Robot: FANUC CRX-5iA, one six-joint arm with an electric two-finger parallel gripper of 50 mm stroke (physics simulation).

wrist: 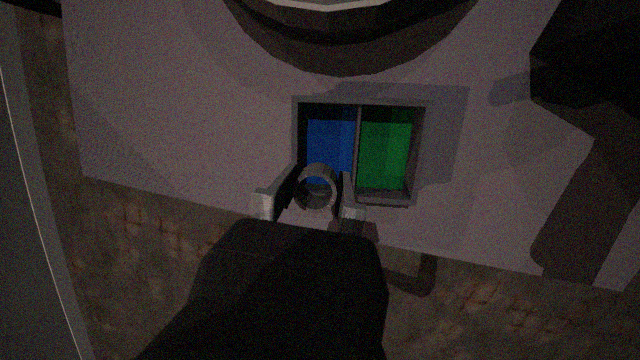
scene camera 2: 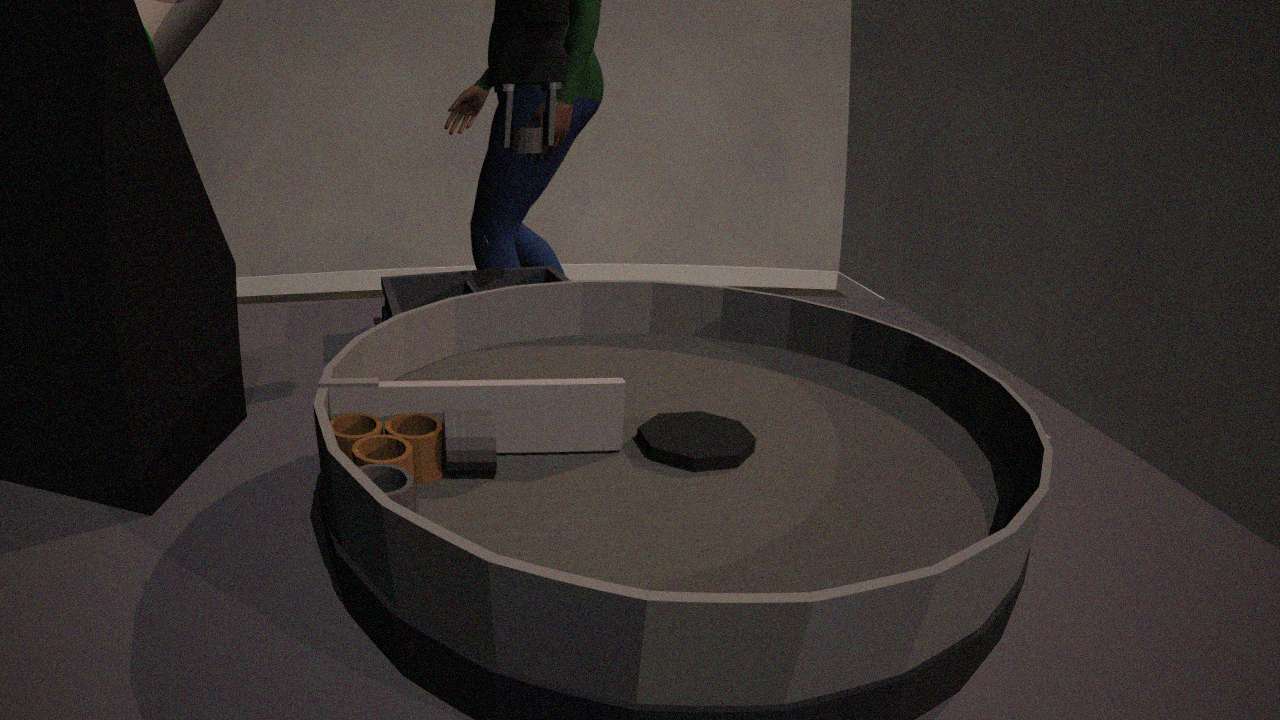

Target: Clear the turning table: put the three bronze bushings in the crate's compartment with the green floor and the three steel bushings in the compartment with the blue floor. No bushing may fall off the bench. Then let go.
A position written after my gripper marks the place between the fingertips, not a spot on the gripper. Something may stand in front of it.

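Note:
A crate (scene camera 2: 402, 293) is visible, and the crate appears in the wrist view (wrist: 382, 142) too. My gripper (scene camera 2: 527, 146) is likewise visible, also in the wrist view (wrist: 317, 180).

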